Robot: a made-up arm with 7 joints. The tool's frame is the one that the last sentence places. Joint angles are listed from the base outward.
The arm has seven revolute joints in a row. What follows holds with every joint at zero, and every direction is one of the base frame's.
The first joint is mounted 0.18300 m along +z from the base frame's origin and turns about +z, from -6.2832 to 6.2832 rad.
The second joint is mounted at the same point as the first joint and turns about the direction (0, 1, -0.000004), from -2.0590 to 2.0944 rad.
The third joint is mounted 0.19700 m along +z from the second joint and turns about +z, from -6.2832 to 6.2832 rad.
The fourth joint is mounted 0.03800 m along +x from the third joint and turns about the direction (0, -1, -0.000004), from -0.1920 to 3.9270 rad.
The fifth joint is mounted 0.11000 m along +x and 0.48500 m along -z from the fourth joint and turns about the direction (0, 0.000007, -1), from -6.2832 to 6.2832 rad.
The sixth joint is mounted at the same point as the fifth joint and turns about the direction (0, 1, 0.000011), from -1.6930 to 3.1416 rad.
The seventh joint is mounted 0.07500 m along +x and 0.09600 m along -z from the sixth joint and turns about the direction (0, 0.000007, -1), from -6.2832 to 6.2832 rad.
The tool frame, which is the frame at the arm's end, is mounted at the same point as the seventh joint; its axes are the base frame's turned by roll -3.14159, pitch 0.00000 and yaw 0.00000 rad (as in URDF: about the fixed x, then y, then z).
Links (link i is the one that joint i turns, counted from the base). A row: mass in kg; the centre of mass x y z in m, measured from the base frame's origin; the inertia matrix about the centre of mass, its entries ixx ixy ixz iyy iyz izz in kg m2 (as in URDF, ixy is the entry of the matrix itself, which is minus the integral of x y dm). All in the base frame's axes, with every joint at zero. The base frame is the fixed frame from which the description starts. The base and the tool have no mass.
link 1: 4.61; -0.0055 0.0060 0.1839; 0.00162 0 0 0.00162 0 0.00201
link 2: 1.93; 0.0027 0.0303 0.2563; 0.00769 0 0 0.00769 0 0.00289
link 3: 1.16; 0.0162 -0.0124 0.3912; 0.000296 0 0 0.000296 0 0.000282
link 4: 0.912; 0.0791 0.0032 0.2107; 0.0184 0 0.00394 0.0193 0 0.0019
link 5: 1.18; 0.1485 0.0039 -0.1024; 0.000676 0 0 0.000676 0 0.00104
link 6: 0.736; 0.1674 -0.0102 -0.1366; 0.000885 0 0.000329 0.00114 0 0.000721
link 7: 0.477; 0.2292 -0.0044 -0.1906; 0.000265 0 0 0.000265 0 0.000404
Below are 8 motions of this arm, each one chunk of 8 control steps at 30 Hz.
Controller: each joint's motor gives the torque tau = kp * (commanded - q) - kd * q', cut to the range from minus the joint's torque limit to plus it. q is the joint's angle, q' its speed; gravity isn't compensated. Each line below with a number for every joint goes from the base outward.
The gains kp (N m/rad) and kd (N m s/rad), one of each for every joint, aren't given. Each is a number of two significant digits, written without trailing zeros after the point. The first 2 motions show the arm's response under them.
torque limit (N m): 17 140 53 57 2.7 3.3 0.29
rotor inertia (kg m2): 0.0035 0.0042 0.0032 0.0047 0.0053 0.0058 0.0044
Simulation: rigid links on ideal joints. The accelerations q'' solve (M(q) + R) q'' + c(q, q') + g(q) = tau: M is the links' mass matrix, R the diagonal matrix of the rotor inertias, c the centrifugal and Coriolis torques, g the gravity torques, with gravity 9.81 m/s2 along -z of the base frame. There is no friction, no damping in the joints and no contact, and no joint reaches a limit. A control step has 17 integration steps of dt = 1/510 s. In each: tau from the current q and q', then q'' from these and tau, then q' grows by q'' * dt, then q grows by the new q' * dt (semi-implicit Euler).
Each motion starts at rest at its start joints. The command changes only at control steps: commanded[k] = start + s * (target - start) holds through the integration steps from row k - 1 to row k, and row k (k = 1, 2, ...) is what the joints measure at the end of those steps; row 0 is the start. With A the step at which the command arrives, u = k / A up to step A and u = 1 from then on. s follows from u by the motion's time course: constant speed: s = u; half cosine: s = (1 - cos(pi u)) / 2; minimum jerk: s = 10 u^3 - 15 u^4 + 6 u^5; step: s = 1 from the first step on.
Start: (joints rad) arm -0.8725 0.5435 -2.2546 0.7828 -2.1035 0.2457 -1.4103
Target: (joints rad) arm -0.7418 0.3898 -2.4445 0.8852 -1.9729 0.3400 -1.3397
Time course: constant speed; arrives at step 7
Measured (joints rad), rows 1 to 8:
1: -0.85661 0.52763 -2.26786 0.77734 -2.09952 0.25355 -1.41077
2: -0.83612 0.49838 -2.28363 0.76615 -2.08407 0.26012 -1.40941
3: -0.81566 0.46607 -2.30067 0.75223 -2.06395 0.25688 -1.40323
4: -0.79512 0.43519 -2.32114 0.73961 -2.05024 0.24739 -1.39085
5: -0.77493 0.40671 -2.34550 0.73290 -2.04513 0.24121 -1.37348
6: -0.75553 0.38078 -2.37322 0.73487 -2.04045 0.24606 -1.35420
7: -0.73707 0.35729 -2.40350 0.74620 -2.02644 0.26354 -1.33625
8: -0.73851 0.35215 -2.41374 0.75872 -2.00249 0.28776 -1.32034
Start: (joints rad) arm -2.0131 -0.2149 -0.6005 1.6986 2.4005 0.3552 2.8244
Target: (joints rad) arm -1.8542 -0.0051 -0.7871 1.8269 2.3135 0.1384 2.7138
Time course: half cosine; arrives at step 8
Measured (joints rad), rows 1 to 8:
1: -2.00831 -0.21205 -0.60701 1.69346 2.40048 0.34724 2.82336
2: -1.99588 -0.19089 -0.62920 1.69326 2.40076 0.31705 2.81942
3: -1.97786 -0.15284 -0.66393 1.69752 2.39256 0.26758 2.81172
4: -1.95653 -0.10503 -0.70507 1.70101 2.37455 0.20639 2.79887
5: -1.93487 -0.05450 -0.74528 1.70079 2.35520 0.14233 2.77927
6: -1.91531 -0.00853 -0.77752 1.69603 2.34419 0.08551 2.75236
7: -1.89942 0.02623 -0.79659 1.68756 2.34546 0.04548 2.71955
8: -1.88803 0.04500 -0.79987 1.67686 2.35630 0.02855 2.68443
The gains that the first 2 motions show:
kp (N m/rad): 91 320 140 140 7.8 8.9 0.79
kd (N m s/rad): 2.3 7.5 2.5 4.3 0.099 0.17 0.02
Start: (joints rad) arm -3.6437 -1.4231 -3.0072 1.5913 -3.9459 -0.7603 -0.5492
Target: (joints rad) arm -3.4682 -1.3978 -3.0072 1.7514 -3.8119 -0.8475 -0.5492
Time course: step
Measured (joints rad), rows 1 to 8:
1: -3.57787 -1.45467 -3.05530 1.64684 -3.85262 -0.78111 -0.55209
2: -3.52718 -1.46530 -3.08016 1.68033 -3.78775 -0.77309 -0.55394
3: -3.51775 -1.45891 -3.05643 1.69373 -3.79999 -0.75711 -0.55240
4: -3.50290 -1.45035 -3.03000 1.70708 -3.82256 -0.74669 -0.54952
5: -3.47650 -1.44179 -3.01303 1.72115 -3.83015 -0.74444 -0.54746
6: -3.45119 -1.43444 -2.99878 1.73273 -3.82636 -0.74984 -0.54703
7: -3.43194 -1.42950 -2.98596 1.73983 -3.81427 -0.75809 -0.54773
8: -3.41855 -1.42771 -2.97708 1.74185 -3.79695 -0.76422 -0.54826

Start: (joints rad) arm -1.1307 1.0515 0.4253 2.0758 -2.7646 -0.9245 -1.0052
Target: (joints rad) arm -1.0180 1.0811 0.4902 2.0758 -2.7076 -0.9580 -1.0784
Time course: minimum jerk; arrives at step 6
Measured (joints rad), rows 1 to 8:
1: -1.13044 1.06205 0.42523 2.07728 -2.76478 -0.92001 -1.00622
2: -1.13046 1.07944 0.42214 2.06747 -2.76603 -0.90412 -1.01049
3: -1.12918 1.10281 0.41965 2.05105 -2.77664 -0.88883 -1.02082
4: -1.12312 1.12839 0.41740 2.03083 -2.79615 -0.88148 -1.04001
5: -1.11011 1.15090 0.41492 2.00768 -2.81854 -0.88140 -1.06826
6: -1.09043 1.16695 0.41344 1.98389 -2.83686 -0.88381 -1.10199
7: -1.06630 1.17664 0.41589 1.96433 -2.84590 -0.88558 -1.13541
8: -1.03990 1.18052 0.42319 1.95245 -2.84188 -0.88580 -1.16280

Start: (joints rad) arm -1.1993 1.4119 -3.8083 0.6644 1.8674 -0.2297 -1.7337
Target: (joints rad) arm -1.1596 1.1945 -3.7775 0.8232 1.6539 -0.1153 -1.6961
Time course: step
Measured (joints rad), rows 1 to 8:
1: -1.20577 1.27221 -3.79306 0.74849 1.85842 -0.24517 -1.71947
2: -1.18229 1.19396 -3.81249 0.79212 1.69491 -0.20321 -1.68695
3: -1.15907 1.18663 -3.84180 0.78223 1.53476 -0.13893 -1.65807
4: -1.15598 1.18644 -3.85562 0.76252 1.53366 -0.10941 -1.64820
5: -1.15991 1.18477 -3.85675 0.74704 1.66226 -0.13042 -1.65229
6: -1.16018 1.18431 -3.85385 0.73685 1.79389 -0.17990 -1.65383
7: -1.15575 1.18437 -3.84966 0.73010 1.84045 -0.21935 -1.64271
8: -1.14934 1.18372 -3.84427 0.72653 1.79973 -0.22582 -1.62171

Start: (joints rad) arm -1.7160 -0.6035 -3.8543 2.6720 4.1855 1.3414 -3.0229
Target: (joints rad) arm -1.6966 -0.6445 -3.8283 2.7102 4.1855 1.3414 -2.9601
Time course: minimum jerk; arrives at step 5
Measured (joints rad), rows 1 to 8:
1: -1.71784 -0.61055 -3.85255 2.67288 4.18877 1.35664 -3.02360
2: -1.72037 -0.62633 -3.84556 2.67143 4.19612 1.38065 -3.02418
3: -1.72275 -0.64913 -3.83496 2.66931 4.20742 1.38906 -3.02099
4: -1.72067 -0.67356 -3.82398 2.66206 4.21860 1.37331 -3.01073
5: -1.71231 -0.69452 -3.81506 2.64669 4.22587 1.33797 -2.99279
6: -1.70159 -0.71163 -3.80745 2.62842 4.22932 1.29561 -2.96905
7: -1.69156 -0.72506 -3.80096 2.61215 4.23052 1.26048 -2.94258
8: -1.68345 -0.73432 -3.79619 2.60022 4.23093 1.24088 -2.91708

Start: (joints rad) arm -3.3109 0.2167 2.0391 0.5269 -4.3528 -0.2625 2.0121
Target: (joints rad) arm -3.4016 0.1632 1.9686 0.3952 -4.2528 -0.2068 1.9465
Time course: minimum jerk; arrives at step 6
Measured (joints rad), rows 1 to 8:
1: -3.30951 0.21443 2.03505 0.51929 -4.35726 -0.24464 2.01294
2: -3.31186 0.20662 2.02954 0.49854 -4.35586 -0.20619 2.01353
3: -3.31910 0.19374 2.02006 0.46589 -4.33282 -0.16275 2.01073
4: -3.33394 0.17815 2.00435 0.42242 -4.28644 -0.12571 2.00165
5: -3.35833 0.16310 1.98239 0.37267 -4.23154 -0.10961 1.98481
6: -3.39030 0.15091 1.95784 0.32573 -4.19118 -0.12884 1.96104
7: -3.42253 0.14168 1.93660 0.29108 -4.17876 -0.17888 1.93295
8: -3.44618 0.13581 1.92355 0.27364 -4.18894 -0.23251 1.90364

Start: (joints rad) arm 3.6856 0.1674 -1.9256 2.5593 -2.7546 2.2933 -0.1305
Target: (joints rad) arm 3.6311 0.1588 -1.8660 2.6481 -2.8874 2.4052 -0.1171
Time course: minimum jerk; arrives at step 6
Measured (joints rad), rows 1 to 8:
1: 3.68377 0.16840 -1.92269 2.55640 -2.75355 2.32092 -0.12976
2: 3.67569 0.16881 -1.90929 2.55312 -2.76071 2.37755 -0.12764
3: 3.66024 0.16770 -1.88924 2.55553 -2.78772 2.43483 -0.12462
4: 3.64213 0.16545 -1.87130 2.56656 -2.83661 2.47822 -0.12052
5: 3.62884 0.16314 -1.86272 2.58514 -2.89335 2.50332 -0.11382
6: 3.62473 0.16190 -1.86348 2.60707 -2.93358 2.51058 -0.10278
7: 3.62679 0.16226 -1.86534 2.62811 -2.94106 2.50534 -0.08795
8: 3.63176 0.16452 -1.86488 2.64470 -2.91961 2.49662 -0.07319

